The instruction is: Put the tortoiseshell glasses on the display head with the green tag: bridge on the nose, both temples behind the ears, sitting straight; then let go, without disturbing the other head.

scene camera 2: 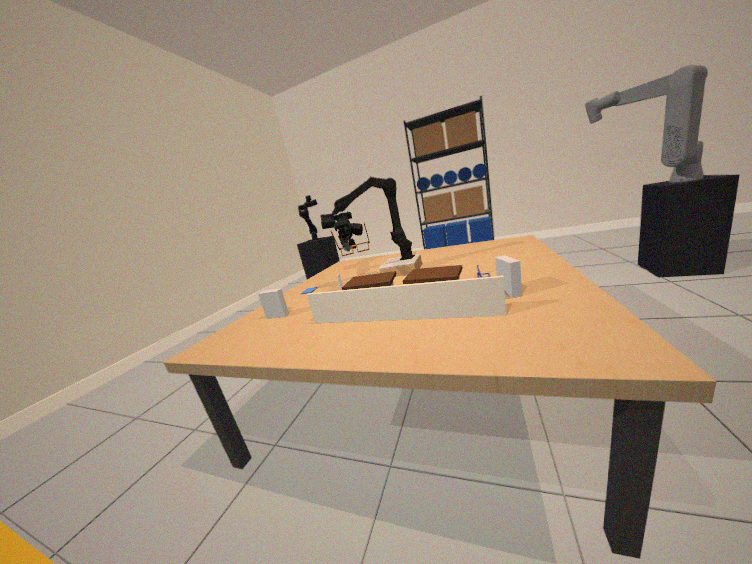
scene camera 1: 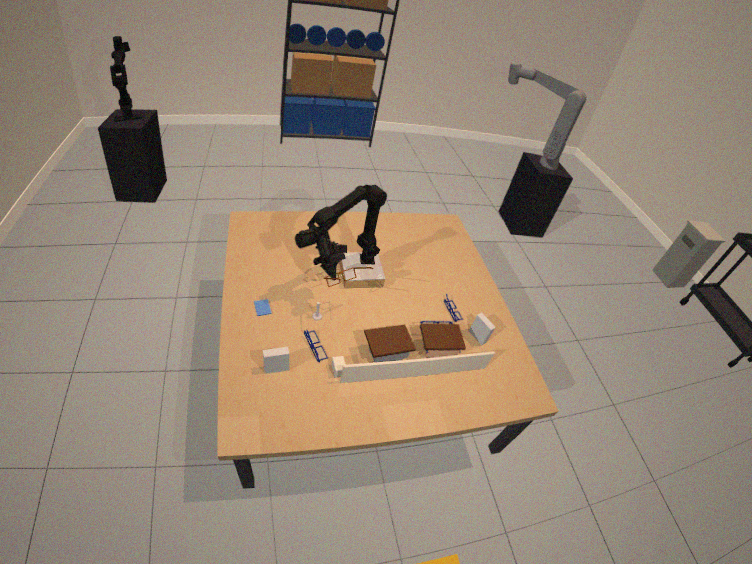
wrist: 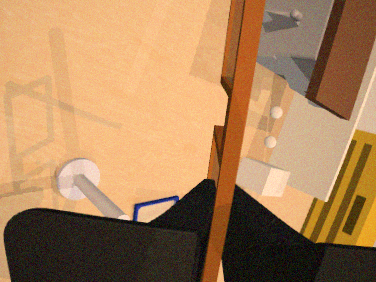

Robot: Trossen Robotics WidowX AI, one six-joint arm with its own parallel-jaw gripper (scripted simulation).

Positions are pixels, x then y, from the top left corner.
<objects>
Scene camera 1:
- gripper: 334, 280
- low white wall: 430, 366
</objects>
